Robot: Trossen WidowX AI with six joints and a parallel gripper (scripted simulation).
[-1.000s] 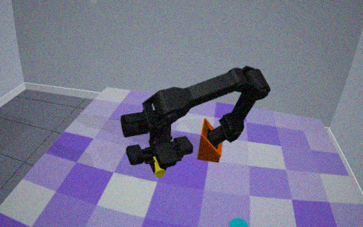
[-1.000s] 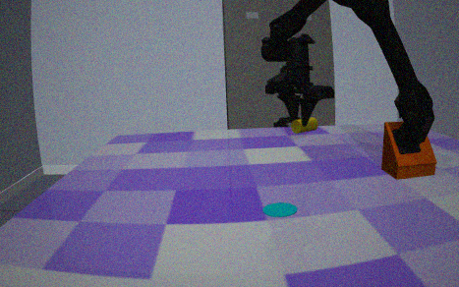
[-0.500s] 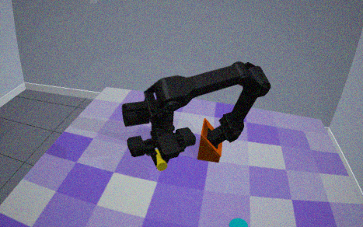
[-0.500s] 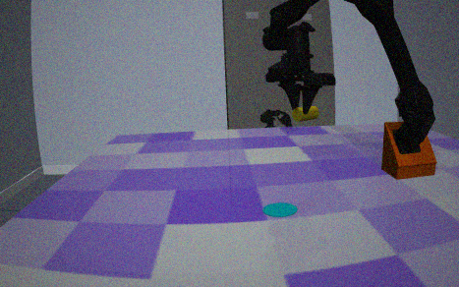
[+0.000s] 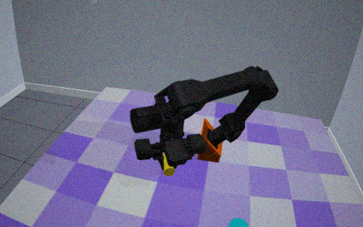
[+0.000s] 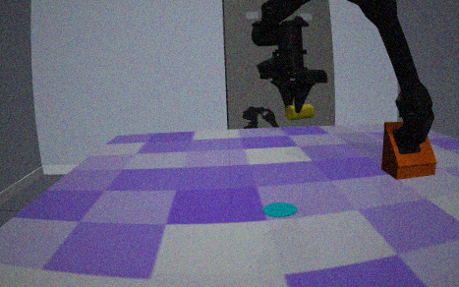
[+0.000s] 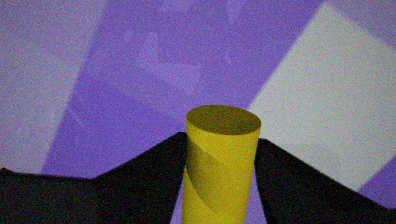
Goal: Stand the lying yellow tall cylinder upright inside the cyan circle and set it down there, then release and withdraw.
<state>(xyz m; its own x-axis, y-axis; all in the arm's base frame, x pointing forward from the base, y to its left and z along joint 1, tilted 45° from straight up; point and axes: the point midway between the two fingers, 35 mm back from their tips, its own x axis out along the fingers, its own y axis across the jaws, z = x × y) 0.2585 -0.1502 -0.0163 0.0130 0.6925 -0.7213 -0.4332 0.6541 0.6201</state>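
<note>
My gripper tip is now 240 mm to the right of the cyan circle, 130 mm above it and 80 mm short of it. Round my gripper tip: yellow cylinder: 20 mm behind, 10 mm to the right.
</note>
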